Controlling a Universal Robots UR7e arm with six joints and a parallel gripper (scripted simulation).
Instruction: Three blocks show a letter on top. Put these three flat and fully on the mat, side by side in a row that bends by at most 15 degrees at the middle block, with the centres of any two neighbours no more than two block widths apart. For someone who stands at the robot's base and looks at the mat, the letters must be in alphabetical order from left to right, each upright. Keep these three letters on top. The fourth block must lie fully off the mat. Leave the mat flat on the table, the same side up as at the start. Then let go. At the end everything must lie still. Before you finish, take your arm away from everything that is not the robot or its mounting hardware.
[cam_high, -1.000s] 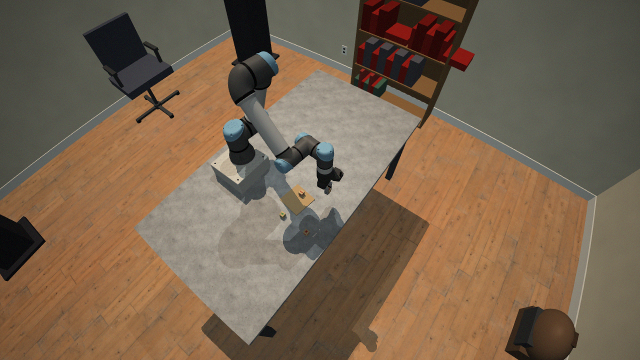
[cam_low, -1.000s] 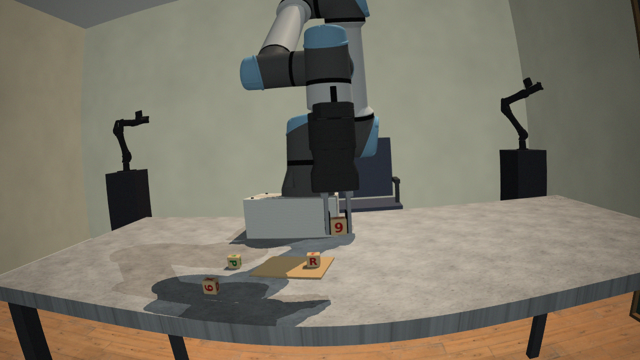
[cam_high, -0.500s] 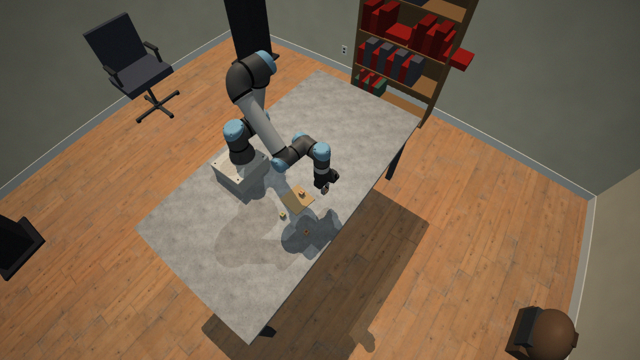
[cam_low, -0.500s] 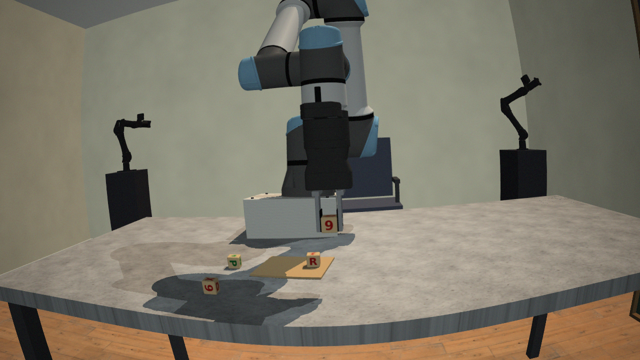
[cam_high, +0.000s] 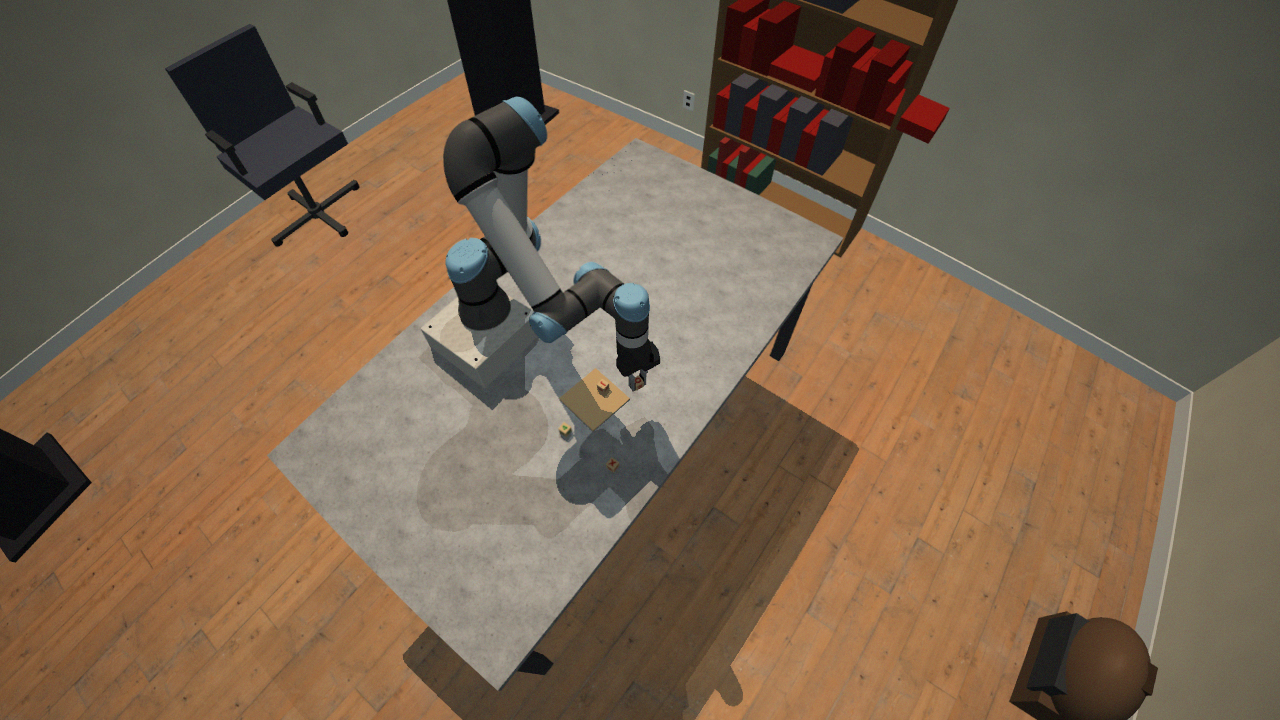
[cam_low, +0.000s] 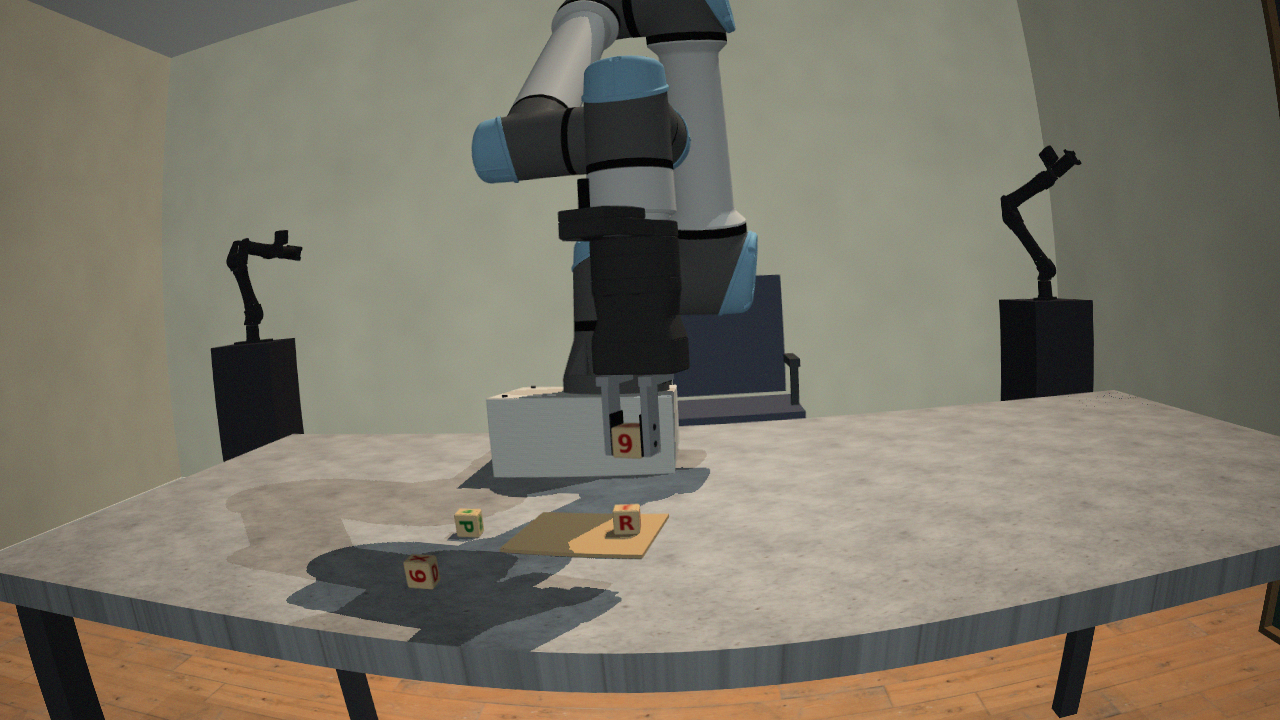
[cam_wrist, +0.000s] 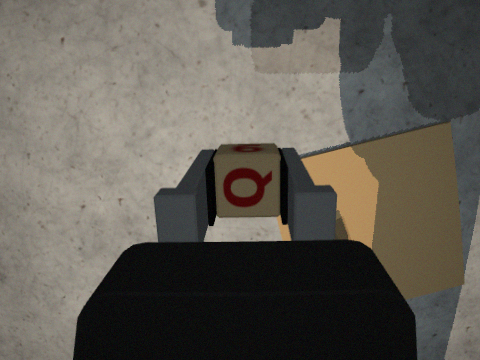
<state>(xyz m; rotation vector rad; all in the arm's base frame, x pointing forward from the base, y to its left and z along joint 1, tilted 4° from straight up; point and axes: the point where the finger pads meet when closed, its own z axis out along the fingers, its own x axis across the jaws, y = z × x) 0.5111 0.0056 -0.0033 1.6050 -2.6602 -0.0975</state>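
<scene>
Right now the tan mat is 110 mm behind my hand, 50 mm to the right of it and 120 mm below it. Round my hand: X block (40 mm ahead, 190 mm to the right, 110 mm below); Q block (10 mm below).
</scene>
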